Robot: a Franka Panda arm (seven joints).
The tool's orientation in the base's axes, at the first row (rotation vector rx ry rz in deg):
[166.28, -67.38, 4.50]
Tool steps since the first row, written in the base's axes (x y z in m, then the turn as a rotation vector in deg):
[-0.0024, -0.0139, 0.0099, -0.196, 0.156, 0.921]
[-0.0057, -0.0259, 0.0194, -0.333, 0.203, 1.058]
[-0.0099, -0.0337, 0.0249, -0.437, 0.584, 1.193]
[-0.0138, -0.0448, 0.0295, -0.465, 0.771, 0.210]
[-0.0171, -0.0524, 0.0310, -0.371, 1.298, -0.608]
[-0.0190, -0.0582, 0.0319, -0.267, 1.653, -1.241]
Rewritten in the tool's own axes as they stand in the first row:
[0.0084, 0.0115, -0.0096, -0.203, 0.015, -0.933]
[0.0149, 0.0224, -0.0189, -0.327, 0.075, -1.077]
[0.0176, 0.0308, -0.0244, -0.660, -0.127, -1.226]
[0.0227, 0.0415, -0.0288, -0.859, -0.232, -0.251]
[0.0257, 0.0492, -0.0303, -1.199, -0.668, 0.556]
[0.0284, 0.0547, -0.0311, -1.403, -0.988, 1.183]

